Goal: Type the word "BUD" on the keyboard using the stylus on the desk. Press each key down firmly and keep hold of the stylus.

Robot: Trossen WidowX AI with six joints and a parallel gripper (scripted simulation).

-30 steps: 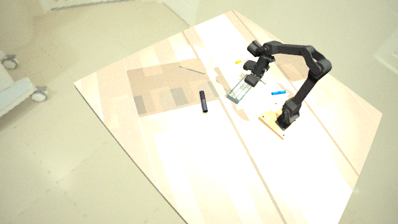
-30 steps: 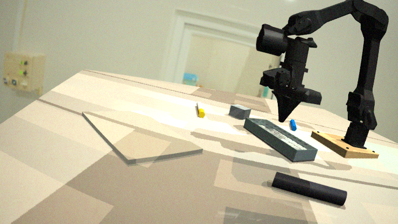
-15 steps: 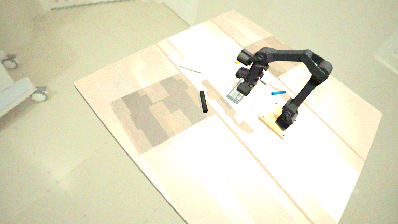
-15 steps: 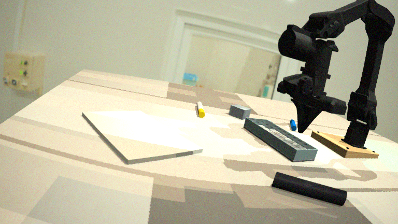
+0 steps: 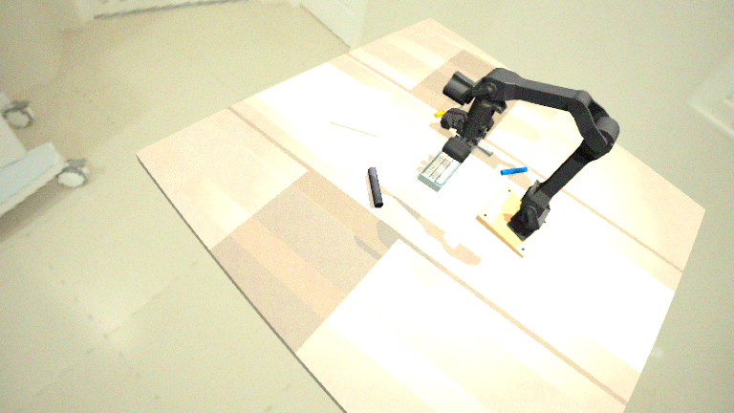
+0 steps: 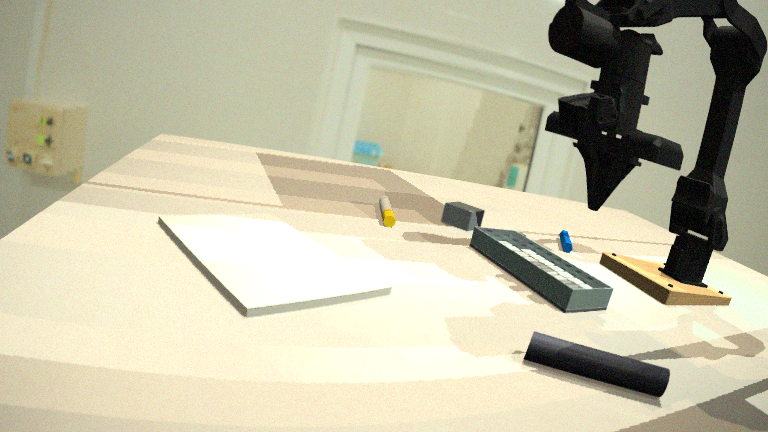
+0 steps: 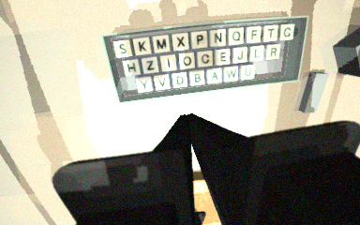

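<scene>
My gripper tip is now 230 mm to the left of the blue stylus, 110 mm past it and 90 mm above it. Round my gripper tip: grey-green keyboard: 80 mm below, 40 mm ahead, 30 mm to the right; then small grey block: 230 mm to the right, 80 mm below, 80 mm ahead; then dark cylinder: 210 mm to the left, 90 mm below, 80 mm ahead.
</scene>
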